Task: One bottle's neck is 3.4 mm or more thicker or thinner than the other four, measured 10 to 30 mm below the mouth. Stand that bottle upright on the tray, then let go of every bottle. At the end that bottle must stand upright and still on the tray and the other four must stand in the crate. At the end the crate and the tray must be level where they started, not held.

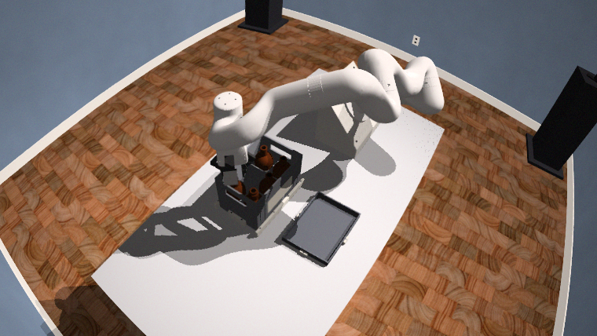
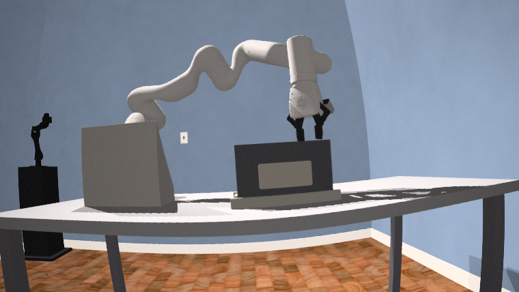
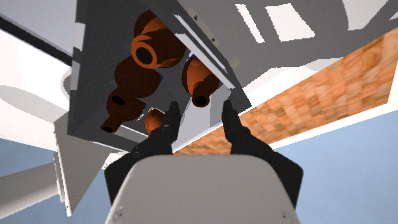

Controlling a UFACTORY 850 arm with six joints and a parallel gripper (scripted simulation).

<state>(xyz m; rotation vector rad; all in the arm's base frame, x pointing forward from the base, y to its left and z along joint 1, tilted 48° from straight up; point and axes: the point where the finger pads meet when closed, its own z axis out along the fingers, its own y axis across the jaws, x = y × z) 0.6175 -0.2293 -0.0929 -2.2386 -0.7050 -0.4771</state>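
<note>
Right now my hand is 11 cm above the bottle, 8 cm to the right of it and 1 cm short of it. Round my hand: dark grey crate: 11 cm below, 8 cm behind, 5 cm to the left; then dark tray: 32 cm to the left, 18 cm below, 6 cm behind.
</note>
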